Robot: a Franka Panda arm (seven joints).
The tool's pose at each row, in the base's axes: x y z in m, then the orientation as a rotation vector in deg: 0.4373 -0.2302 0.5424 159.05 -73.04 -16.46; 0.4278 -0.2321 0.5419 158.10 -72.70 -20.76; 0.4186 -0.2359 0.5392 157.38 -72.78 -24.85; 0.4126 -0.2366 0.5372 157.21 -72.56 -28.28; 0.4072 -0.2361 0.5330 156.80 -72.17 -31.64; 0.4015 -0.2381 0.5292 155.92 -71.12 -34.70; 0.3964 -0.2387 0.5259 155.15 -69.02 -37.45; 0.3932 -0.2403 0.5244 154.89 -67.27 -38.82; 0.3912 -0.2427 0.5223 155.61 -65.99 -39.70; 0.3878 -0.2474 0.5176 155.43 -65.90 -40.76; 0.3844 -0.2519 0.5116 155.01 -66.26 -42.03; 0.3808 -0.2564 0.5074 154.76 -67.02 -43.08; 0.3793 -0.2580 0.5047 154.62 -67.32 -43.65; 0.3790 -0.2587 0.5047 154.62 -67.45 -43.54
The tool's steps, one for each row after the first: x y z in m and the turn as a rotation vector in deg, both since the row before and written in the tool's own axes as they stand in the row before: -0.0045 0.0082 0.0024 -1.69 -2.37 0.00; -0.0024 0.0088 0.0048 -1.19 -2.43 0.14; -0.0027 0.0045 0.0036 -0.71 -2.13 -0.22; -0.0026 0.0027 0.0057 -0.92 -2.01 -0.21; -0.0008 0.0046 0.0054 -1.52 -1.61 -0.34; -0.0015 0.0032 0.0050 -1.86 -1.27 -0.92; -0.0002 0.0029 0.0026 -1.15 -0.54 -0.88; 0.0013 0.0024 0.0026 -0.08 -0.49 -1.05; 0.0030 0.0043 0.0054 -0.24 -0.67 -0.06; 0.0034 0.0037 0.0065 -0.22 -0.85 0.26; 0.0027 0.0043 0.0050 0.13 -0.80 0.39; 0.0013 0.0013 0.0029 0.01 -0.42 0.16; 0.0003 0.0007 0.0001 0.07 0.05 0.07
